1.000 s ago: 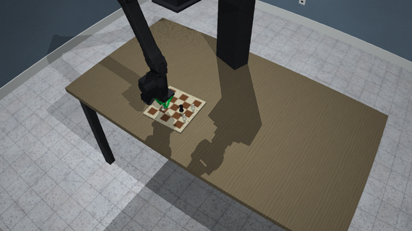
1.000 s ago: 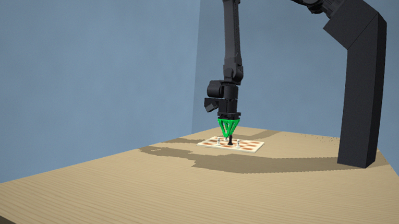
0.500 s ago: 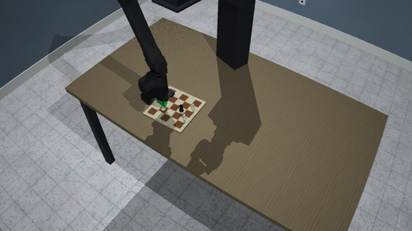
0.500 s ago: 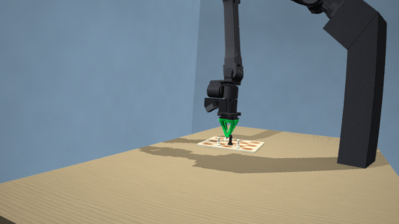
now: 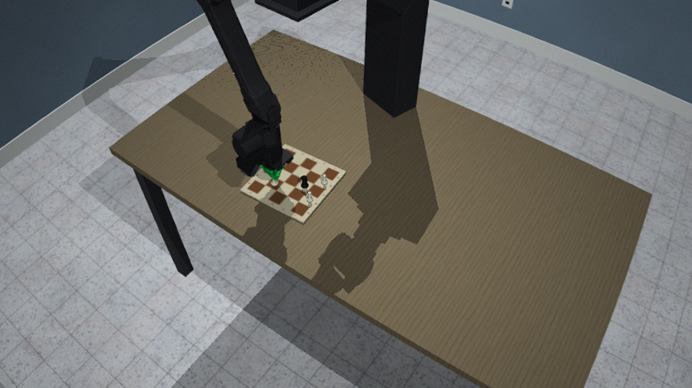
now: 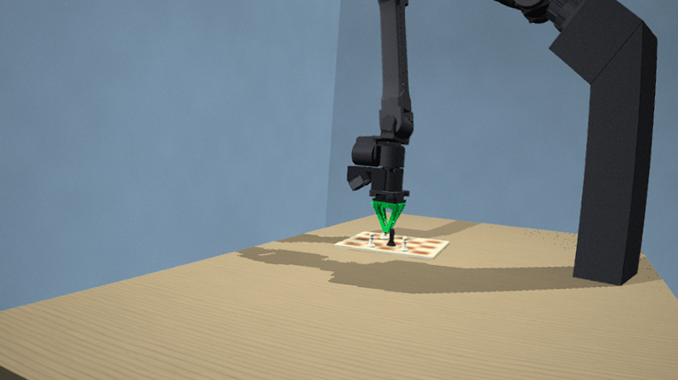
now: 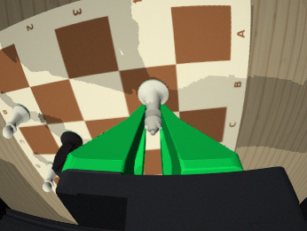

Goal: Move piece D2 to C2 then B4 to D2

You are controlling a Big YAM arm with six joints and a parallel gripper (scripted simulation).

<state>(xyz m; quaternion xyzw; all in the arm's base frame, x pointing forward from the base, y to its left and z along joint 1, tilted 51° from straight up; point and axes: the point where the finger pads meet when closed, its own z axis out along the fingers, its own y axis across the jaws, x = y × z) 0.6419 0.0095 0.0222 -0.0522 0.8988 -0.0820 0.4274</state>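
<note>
Right now my hand is 40 mm past the chessboard, 30 mm to the right of it and 30 mm above it. The rest, counted from my hand: black piece (40 mm behind, 70 mm to the left, 10 mm below); white pawn (10 mm ahead).
</note>
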